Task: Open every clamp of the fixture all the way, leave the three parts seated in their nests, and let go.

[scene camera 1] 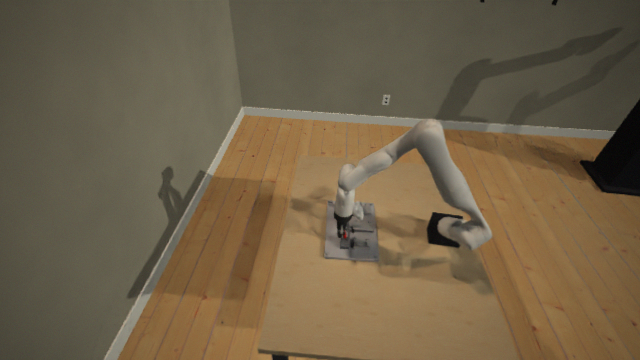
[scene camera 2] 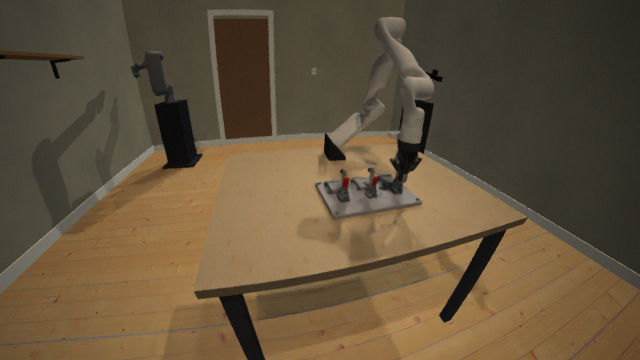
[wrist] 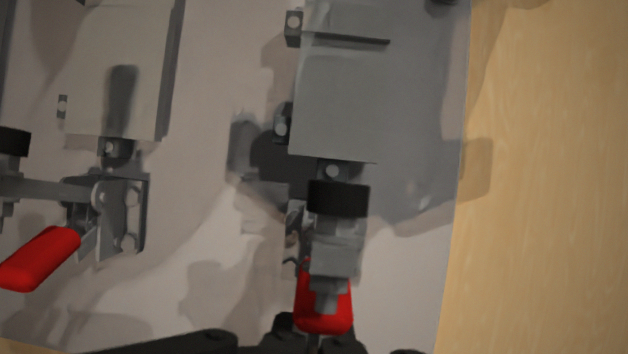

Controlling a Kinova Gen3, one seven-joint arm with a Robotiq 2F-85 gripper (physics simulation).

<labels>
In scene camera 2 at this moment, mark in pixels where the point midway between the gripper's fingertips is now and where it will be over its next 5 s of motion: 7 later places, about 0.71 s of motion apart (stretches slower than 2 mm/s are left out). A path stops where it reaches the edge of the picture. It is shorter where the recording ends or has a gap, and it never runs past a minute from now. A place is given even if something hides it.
My gripper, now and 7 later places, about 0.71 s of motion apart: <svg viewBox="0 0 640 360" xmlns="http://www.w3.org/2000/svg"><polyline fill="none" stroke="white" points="402,182 410,171 410,144 379,139 371,150 378,154 376,185 378,178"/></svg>
</labels>
